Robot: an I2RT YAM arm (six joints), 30 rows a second.
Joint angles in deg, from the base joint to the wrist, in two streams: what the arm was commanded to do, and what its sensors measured. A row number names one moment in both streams.
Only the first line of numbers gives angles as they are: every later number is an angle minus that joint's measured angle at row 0.
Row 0, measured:
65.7, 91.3, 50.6, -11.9, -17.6, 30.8
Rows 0 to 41, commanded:
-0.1, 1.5, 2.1, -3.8, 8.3, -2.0
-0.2, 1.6, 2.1, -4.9, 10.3, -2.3
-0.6, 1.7, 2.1, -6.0, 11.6, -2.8
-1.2, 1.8, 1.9, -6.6, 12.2, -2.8
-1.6, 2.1, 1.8, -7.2, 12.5, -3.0
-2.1, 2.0, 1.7, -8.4, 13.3, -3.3
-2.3, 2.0, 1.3, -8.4, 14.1, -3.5
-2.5, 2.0, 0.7, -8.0, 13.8, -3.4
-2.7, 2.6, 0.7, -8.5, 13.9, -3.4
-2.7, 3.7, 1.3, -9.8, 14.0, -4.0
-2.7, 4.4, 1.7, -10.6, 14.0, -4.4
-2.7, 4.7, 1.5, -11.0, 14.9, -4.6
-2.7, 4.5, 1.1, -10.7, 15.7, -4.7
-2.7, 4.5, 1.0, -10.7, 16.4, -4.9
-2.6, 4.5, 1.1, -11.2, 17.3, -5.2
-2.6, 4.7, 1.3, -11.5, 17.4, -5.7
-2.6, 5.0, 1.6, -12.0, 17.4, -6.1
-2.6, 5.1, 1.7, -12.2, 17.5, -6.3
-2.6, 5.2, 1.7, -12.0, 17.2, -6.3
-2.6, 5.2, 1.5, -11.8, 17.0, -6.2
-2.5, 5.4, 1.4, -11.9, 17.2, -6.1
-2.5, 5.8, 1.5, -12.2, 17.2, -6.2
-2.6, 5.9, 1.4, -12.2, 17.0, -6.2
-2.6, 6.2, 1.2, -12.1, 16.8, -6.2
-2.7, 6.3, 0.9, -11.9, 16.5, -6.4
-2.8, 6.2, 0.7, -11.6, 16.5, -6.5
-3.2, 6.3, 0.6, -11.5, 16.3, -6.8
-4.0, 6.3, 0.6, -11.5, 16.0, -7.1
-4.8, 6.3, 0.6, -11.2, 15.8, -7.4
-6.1, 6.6, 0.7, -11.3, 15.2, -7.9
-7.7, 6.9, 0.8, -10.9, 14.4, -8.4
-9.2, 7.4, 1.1, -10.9, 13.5, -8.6
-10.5, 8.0, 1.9, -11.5, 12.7, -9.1
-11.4, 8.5, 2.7, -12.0, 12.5, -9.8
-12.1, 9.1, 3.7, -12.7, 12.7, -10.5
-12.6, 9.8, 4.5, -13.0, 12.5, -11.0
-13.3, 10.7, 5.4, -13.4, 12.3, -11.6
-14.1, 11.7, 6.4, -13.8, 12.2, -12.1
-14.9, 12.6, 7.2, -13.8, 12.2, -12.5
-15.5, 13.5, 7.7, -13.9, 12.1, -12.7
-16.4, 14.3, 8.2, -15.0, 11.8, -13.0
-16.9, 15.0, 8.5, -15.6, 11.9, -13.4
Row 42, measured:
-14.6, 10.9, 8.7, -11.8, 8.3, -11.0
